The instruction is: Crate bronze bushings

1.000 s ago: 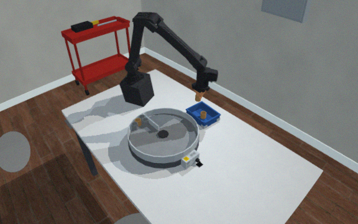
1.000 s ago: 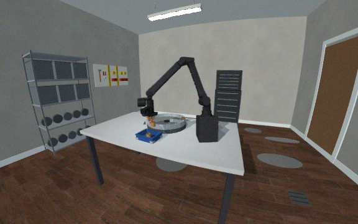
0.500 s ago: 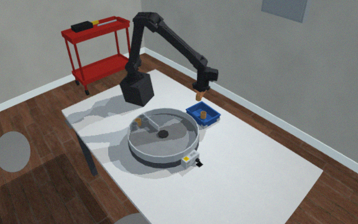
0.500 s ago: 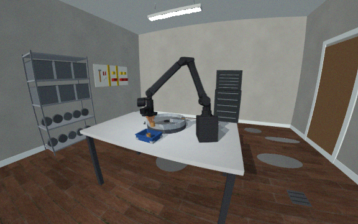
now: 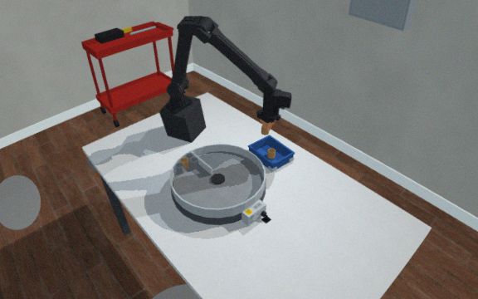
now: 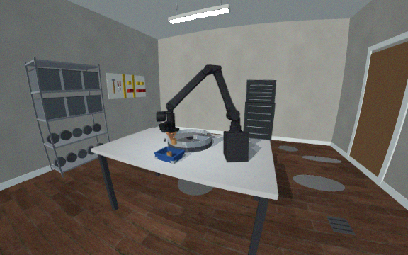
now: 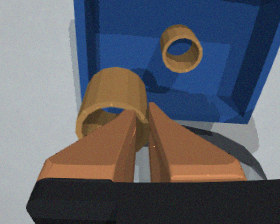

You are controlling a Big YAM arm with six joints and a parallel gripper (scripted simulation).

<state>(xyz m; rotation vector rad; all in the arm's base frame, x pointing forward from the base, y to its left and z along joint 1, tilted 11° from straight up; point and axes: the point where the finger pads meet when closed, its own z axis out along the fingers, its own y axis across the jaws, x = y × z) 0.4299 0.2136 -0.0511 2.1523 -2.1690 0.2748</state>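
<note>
Right now my hand is 13 cm above the crate and 3 cm short of it. Also, from my hand: grey turning table: 34 cm to the right, 10 cm below, 2 cm ahead.
</note>
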